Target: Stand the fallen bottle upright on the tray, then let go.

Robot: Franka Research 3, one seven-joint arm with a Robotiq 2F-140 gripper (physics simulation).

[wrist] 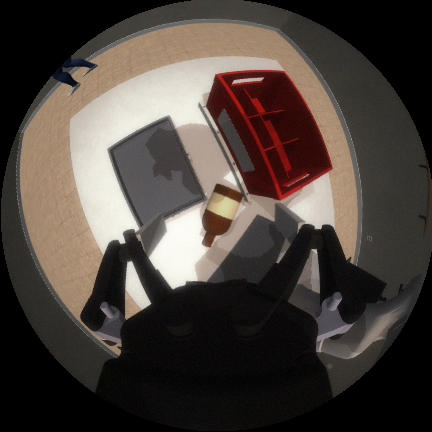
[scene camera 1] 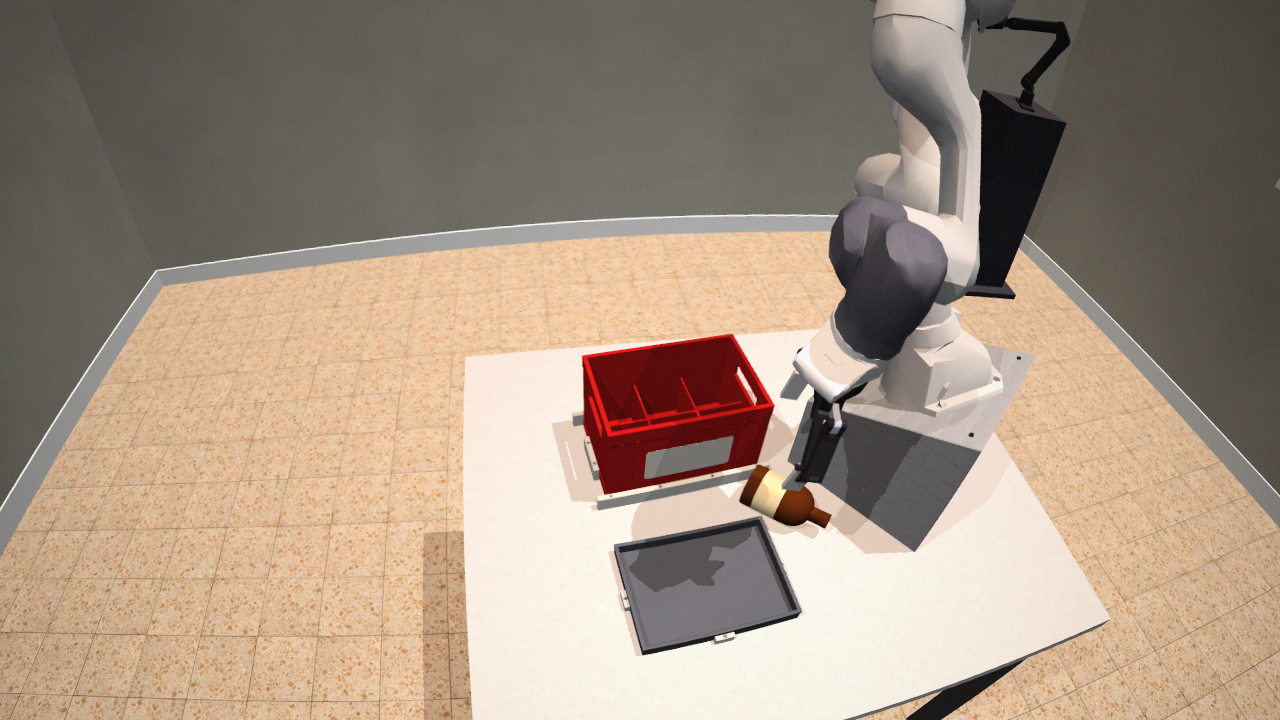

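Note:
A brown bottle (scene camera 1: 787,501) (wrist: 221,210) with a cream label lies on its side on the table, between the red crate and the robot's base block. Its neck points away from the crate. The grey rectangular tray (scene camera 1: 716,600) (wrist: 140,185) lies flat beside it, with low raised walls and no object in it. My gripper (scene camera 1: 793,436) (wrist: 218,217) is open and empty above the bottle. In the wrist view the bottle shows between the widely spread fingers. In the scene view one finger partly covers the bottle; how high the fingertips stand above it is hard to tell.
A tall red crate (scene camera 1: 626,465) (wrist: 260,182) with inner dividers stands behind the tray, with pale rails along its base. The grey base block (scene camera 1: 895,474) (wrist: 250,250) stands near the bottle's neck. A person's legs (wrist: 75,67) show beyond the table (scene camera 1: 528,537) (wrist: 95,150).

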